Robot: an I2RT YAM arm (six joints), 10 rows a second.
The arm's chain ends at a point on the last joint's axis. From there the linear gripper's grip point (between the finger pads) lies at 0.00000 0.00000 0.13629 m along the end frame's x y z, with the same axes.
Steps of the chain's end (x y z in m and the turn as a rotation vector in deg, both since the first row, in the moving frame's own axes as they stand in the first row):
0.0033 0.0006 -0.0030 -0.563 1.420 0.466
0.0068 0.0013 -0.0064 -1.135 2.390 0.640
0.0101 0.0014 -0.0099 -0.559 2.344 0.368
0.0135 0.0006 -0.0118 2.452 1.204 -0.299
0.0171 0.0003 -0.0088 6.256 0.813 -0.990
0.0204 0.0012 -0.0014 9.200 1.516 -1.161
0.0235 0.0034 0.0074 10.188 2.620 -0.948
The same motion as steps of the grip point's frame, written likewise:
0.0067 0.0020 -0.0030 -0.563 1.420 0.466
0.0125 0.0040 -0.0065 -1.135 2.390 0.640
0.0157 0.0027 -0.0100 -0.559 2.344 0.368
0.0163 -0.0052 -0.0120 2.452 1.204 -0.299
0.0189 -0.0146 -0.0096 6.256 0.813 -0.990
0.0238 -0.0206 -0.0032 9.200 1.516 -1.161
0.0295 -0.0207 0.0051 10.188 2.620 -0.948

